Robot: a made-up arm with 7 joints. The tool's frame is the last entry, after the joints.
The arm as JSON. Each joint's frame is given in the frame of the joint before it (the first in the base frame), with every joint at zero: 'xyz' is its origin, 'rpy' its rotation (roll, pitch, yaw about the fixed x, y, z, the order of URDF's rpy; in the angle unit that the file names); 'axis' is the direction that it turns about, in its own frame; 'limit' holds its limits. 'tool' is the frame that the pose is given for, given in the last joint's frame.
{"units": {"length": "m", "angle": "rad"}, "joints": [
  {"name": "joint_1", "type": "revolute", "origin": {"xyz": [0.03, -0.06, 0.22], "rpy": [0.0, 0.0, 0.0]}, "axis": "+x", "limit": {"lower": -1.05, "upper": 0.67}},
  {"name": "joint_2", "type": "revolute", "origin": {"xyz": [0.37, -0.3, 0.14], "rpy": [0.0, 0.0, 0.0]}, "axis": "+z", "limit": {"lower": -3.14, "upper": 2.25}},
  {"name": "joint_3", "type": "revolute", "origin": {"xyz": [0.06, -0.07, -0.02], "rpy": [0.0, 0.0, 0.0]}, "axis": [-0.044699, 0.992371, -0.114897], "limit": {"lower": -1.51, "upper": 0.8}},
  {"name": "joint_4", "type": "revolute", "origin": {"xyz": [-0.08, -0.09, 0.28], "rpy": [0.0, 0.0, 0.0]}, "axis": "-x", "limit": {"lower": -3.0, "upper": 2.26}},
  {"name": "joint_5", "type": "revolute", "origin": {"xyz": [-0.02, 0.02, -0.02], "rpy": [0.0, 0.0, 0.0]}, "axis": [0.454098, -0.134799, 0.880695], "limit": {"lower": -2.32, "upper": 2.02}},
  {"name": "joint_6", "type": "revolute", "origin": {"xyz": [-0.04, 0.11, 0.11], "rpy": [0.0, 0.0, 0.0]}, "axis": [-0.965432, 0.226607, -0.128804], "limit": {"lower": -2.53, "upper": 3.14}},
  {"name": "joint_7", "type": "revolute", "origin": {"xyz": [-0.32, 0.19, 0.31], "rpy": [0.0, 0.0, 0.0]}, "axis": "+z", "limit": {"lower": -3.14, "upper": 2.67}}
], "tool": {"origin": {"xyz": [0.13, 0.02, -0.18], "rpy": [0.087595, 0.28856, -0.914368]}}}
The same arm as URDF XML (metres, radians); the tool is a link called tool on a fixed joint. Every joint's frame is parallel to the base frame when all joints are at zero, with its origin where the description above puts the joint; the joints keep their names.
<robot name="arm">
  <joint name="joint_1" type="revolute">
    <parent link="base"/>
    <child link="link1"/>
    <origin xyz="0.03 -0.06 0.22"/>
    <axis xyz="1 0 0"/>
    <limit lower="-1.05" upper="0.67"/>
  </joint>
  <joint name="joint_2" type="revolute">
    <parent link="link1"/>
    <child link="link2"/>
    <origin xyz="0.37 -0.3 0.14"/>
    <axis xyz="0 0 1"/>
    <limit lower="-3.14" upper="2.25"/>
  </joint>
  <joint name="joint_3" type="revolute">
    <parent link="link2"/>
    <child link="link3"/>
    <origin xyz="0.06 -0.07 -0.02"/>
    <axis xyz="-0.044699 0.992371 -0.114897"/>
    <limit lower="-1.51" upper="0.8"/>
  </joint>
  <joint name="joint_4" type="revolute">
    <parent link="link3"/>
    <child link="link4"/>
    <origin xyz="-0.08 -0.09 0.28"/>
    <axis xyz="-1 0 0"/>
    <limit lower="-3" upper="2.26"/>
  </joint>
  <joint name="joint_5" type="revolute">
    <parent link="link4"/>
    <child link="link5"/>
    <origin xyz="-0.02 0.02 -0.02"/>
    <axis xyz="0.454098 -0.134799 0.880695"/>
    <limit lower="-2.32" upper="2.02"/>
  </joint>
  <joint name="joint_6" type="revolute">
    <parent link="link5"/>
    <child link="link6"/>
    <origin xyz="-0.04 0.11 0.11"/>
    <axis xyz="-0.965432 0.226607 -0.128804"/>
    <limit lower="-2.53" upper="3.14"/>
  </joint>
  <joint name="joint_7" type="revolute">
    <parent link="link6"/>
    <child link="link7"/>
    <origin xyz="-0.32 0.19 0.31"/>
    <axis xyz="0 0 1"/>
    <limit lower="-3.14" upper="2.67"/>
  </joint>
  <joint name="tool_fixed" type="fixed">
    <parent link="link7"/>
    <child link="tool"/>
    <origin xyz="0.13 0.02 -0.18" rpy="0.0876 0.2886 -0.9144"/>
  </joint>
  <link name="base"/>
  <link name="link1"/>
  <link name="link2"/>
  <link name="link3"/>
  <link name="link4"/>
  <link name="link5"/>
  <link name="link6"/>
  <link name="link7"/>
  <link name="tool"/>
</robot>

